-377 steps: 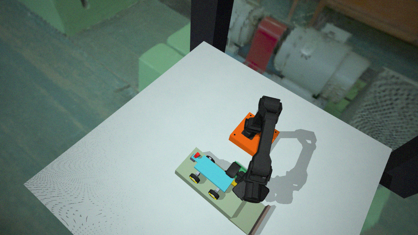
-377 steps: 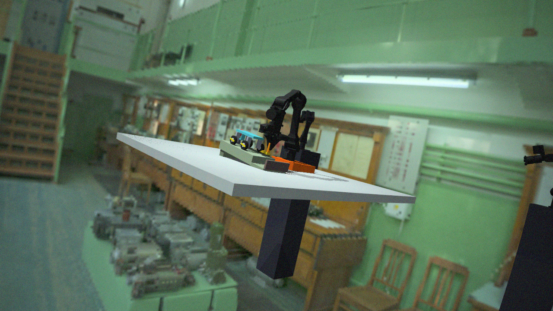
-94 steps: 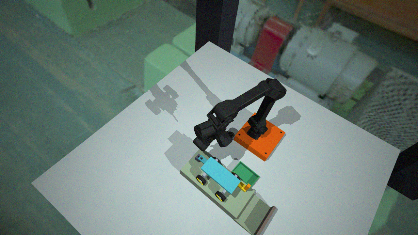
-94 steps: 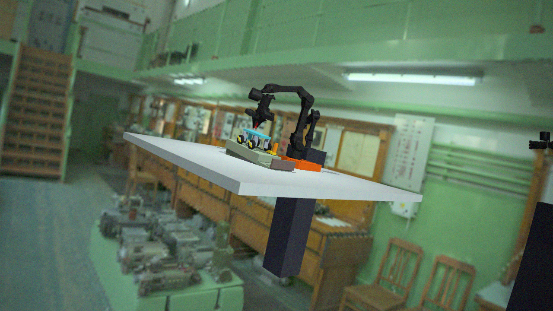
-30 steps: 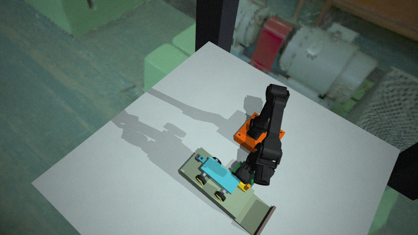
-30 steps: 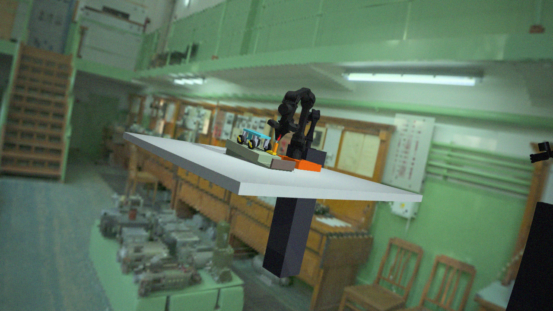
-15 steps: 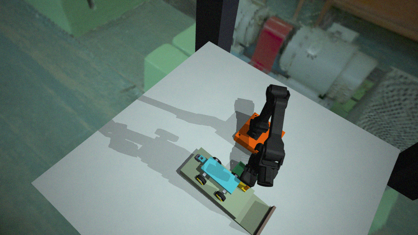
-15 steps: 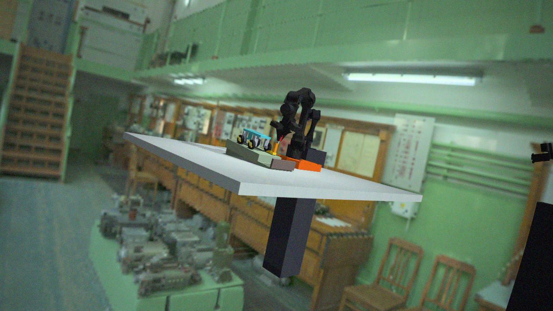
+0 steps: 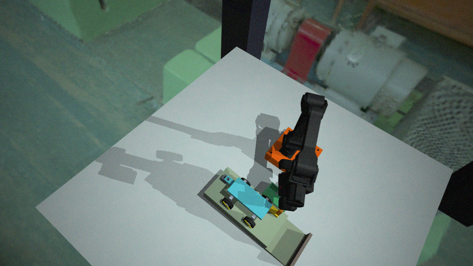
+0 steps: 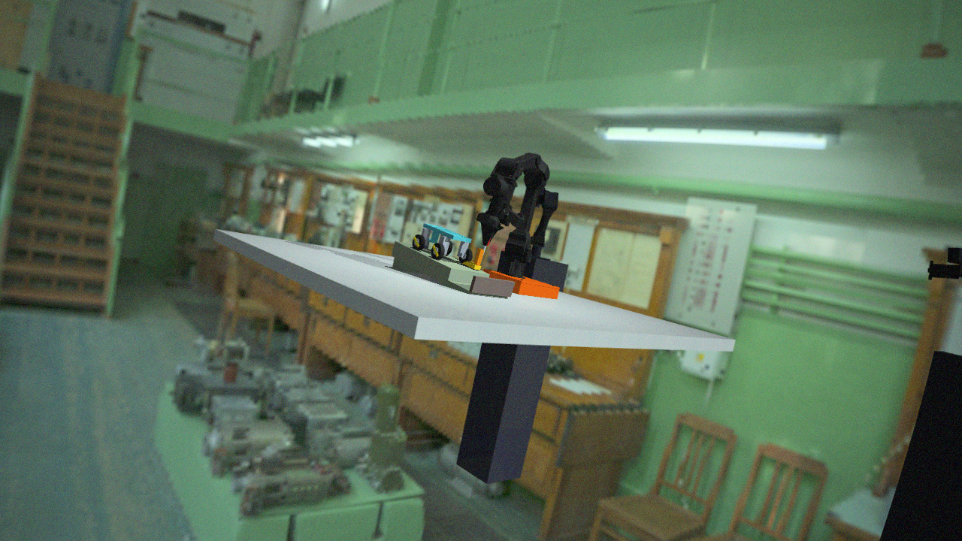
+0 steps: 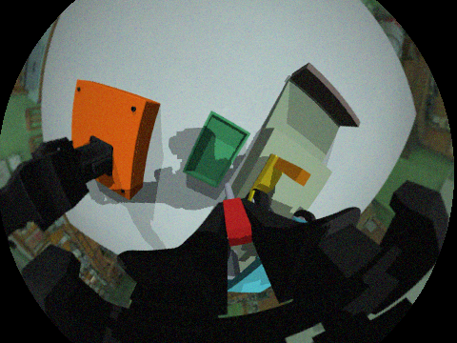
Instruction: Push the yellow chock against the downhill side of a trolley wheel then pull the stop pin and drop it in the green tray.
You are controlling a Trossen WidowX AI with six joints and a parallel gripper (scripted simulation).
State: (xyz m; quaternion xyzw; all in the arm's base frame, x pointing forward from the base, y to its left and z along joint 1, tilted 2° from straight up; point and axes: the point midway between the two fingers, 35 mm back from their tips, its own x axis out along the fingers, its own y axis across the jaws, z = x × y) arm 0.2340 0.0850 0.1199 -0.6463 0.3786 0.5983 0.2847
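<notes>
Right now the red-headed stop pin is right at my gripper tip. From my gripper tip the other things lie so: brown lip: 110 mm ahead, 180 mm to the left, 110 mm below; yellow chock: 60 mm ahead, 20 mm to the left, 50 mm below; cyan trolley: 100 mm ahead, 80 mm to the right, 20 mm below.
</notes>
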